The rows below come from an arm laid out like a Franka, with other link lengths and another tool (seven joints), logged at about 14 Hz.
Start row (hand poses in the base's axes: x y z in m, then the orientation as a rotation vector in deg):
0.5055, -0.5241, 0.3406, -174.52, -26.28, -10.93
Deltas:
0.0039, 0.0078, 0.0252, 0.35, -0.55, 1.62
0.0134, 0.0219, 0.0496, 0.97, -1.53, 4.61
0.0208, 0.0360, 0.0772, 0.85, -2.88, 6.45
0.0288, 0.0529, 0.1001, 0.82, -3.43, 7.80
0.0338, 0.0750, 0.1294, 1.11, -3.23, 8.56
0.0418, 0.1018, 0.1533, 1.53, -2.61, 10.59
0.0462, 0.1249, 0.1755, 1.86, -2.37, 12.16
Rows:
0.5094, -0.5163, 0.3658, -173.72, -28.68, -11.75
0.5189, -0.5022, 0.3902, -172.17, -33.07, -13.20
0.5263, -0.4881, 0.4178, -171.65, -35.93, -15.15
0.5343, -0.4712, 0.4407, -171.17, -37.98, -15.91
0.5393, -0.4491, 0.4700, -170.59, -39.01, -15.60
0.5473, -0.4223, 0.4939, -169.37, -41.83, -14.61
0.5517, -0.3992, 0.5161, -168.38, -44.00, -14.20

